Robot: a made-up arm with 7 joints. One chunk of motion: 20 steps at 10 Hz.
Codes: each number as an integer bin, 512 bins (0 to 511) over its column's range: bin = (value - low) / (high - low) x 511, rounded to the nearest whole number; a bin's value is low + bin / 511 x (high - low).
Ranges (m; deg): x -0.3..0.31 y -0.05..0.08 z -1.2..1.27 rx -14..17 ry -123..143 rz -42..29
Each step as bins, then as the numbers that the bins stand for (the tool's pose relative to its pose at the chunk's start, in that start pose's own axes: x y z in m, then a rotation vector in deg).
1 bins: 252 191 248 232 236 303
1 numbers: 0.0008 -0.0014 -0.0013 0.07 -0.15 0.10
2 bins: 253 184 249 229 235 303
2 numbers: 0.0020 -0.0032 0.0036 -0.11 -0.67 0.10
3 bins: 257 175 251 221 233 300
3 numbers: 0.0068 -0.0055 0.0132 -0.59 -1.71 -0.32
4 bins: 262 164 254 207 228 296
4 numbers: 0.0128 -0.0083 0.0277 -1.44 -4.32 -0.87
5 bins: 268 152 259 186 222 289
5 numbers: 0.0199 -0.0113 0.0519 -2.72 -7.44 -1.85
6 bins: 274 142 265 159 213 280
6 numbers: 0.0271 -0.0139 0.0809 -4.35 -12.12 -3.10
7 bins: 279 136 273 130 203 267
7 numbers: 0.0331 -0.0154 0.1196 -6.11 -17.33 -4.90
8 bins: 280 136 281 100 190 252
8 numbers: 0.0342 -0.0154 0.1583 -7.93 -24.10 -6.99
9 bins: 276 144 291 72 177 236
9 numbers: 0.0295 -0.0134 0.2066 -9.63 -30.86 -9.21
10 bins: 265 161 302 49 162 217
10 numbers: 0.0163 -0.0090 0.2598 -11.03 -38.67 -11.85
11 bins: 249 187 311 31 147 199
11 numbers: -0.0028 -0.0024 0.3033 -12.12 -46.48 -14.35
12 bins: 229 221 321 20 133 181
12 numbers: -0.0266 0.0062 0.3516 -12.79 -53.77 -16.85
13 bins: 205 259 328 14 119 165
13 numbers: -0.0553 0.0159 0.3854 -13.15 -61.05 -19.07
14 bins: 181 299 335 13 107 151
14 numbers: -0.0839 0.0261 0.4193 -13.21 -67.30 -21.02
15 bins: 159 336 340 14 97 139
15 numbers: -0.1102 0.0355 0.4434 -13.15 -72.51 -22.69
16 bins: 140 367 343 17 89 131
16 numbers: -0.1329 0.0434 0.4579 -12.97 -76.67 -23.80
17 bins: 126 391 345 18 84 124
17 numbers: -0.1496 0.0495 0.4676 -12.91 -79.27 -24.77
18 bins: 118 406 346 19 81 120
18 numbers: -0.1591 0.0533 0.4724 -12.85 -80.84 -25.33
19 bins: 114 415 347 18 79 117
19 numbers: -0.1639 0.0556 0.4773 -12.91 -81.88 -25.74
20 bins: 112 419 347 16 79 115
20 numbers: -0.1663 0.0566 0.4773 -13.03 -81.88 -26.02
